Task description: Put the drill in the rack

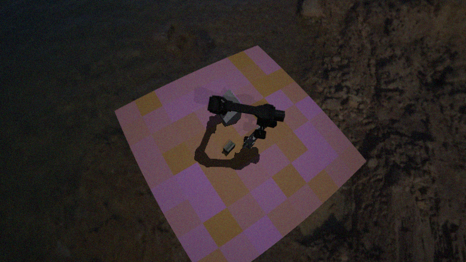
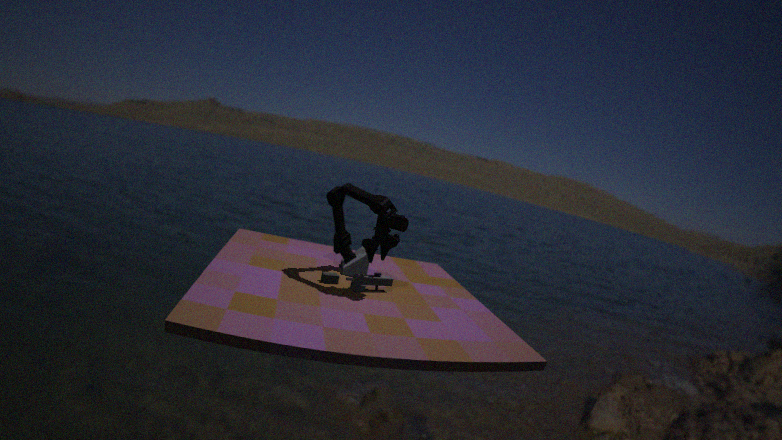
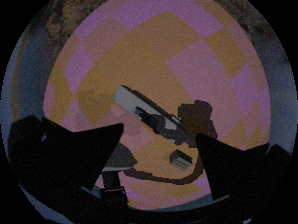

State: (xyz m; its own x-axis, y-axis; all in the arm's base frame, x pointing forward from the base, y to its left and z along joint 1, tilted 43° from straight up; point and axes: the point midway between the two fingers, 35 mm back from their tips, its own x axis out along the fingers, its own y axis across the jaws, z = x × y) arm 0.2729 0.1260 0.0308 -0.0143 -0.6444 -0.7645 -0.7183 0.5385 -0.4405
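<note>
Right now the drill is 60 mm to the right of my gripper tip and 90 mm below it. Also, from my gripper tip: light grey housing: 20 mm behind, 100 mm below; grey-green block: 40 mm behind, 180 mm to the right, 120 mm below.
</note>
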